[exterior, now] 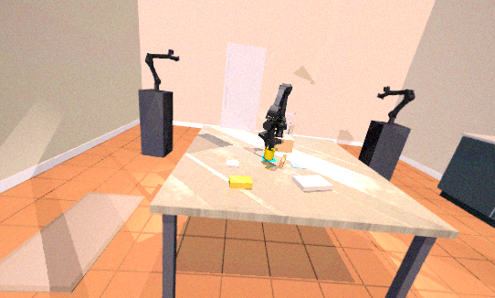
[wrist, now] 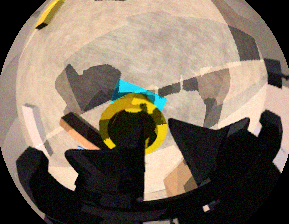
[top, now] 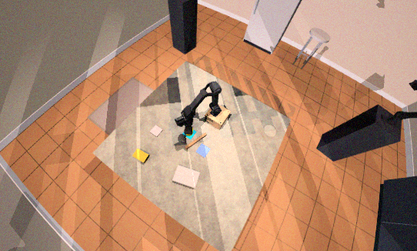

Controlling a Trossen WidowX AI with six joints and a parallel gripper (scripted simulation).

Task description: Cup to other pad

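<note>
Now: the yellow cup 20 mm below my gripper tip, 20 mm ahead of it and 10 mm to the left of it. From my gripper tip the other things lie so: cyan pad 70 mm below, 20 mm to the left, 20 mm ahead; brown wooden stick 110 mm to the left, 50 mm below, 40 mm ahead; light blue pad 210 mm to the left, 70 mm below, 60 mm ahead.
</note>
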